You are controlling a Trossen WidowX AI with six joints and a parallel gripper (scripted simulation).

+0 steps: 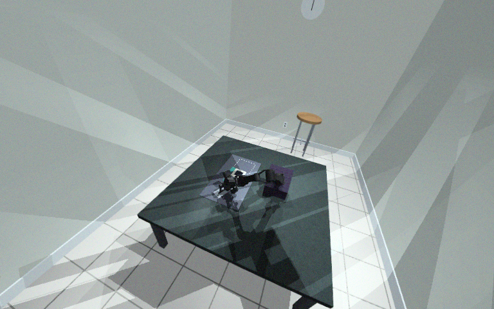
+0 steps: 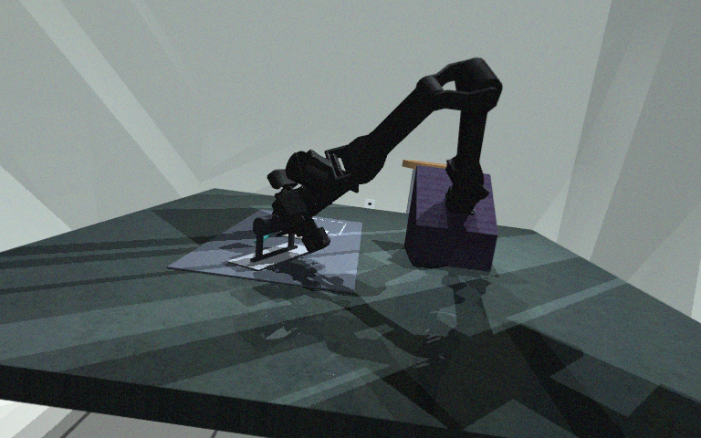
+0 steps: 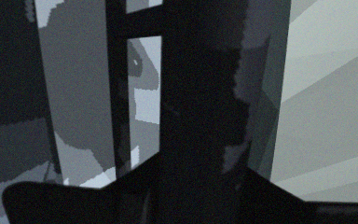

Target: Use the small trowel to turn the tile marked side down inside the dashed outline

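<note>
Right now the grey mat is 4 cm behind my gripper tip, 14 cm to the right of it and 7 cm below it. Round my gripper tip: teal piece: 2 cm ahead, 18 cm to the right, 5 cm below; tile: 6 cm behind, 20 cm to the right, 5 cm below; small trowel: 2 cm behind, 1 cm to the left, 1 cm below.
</note>
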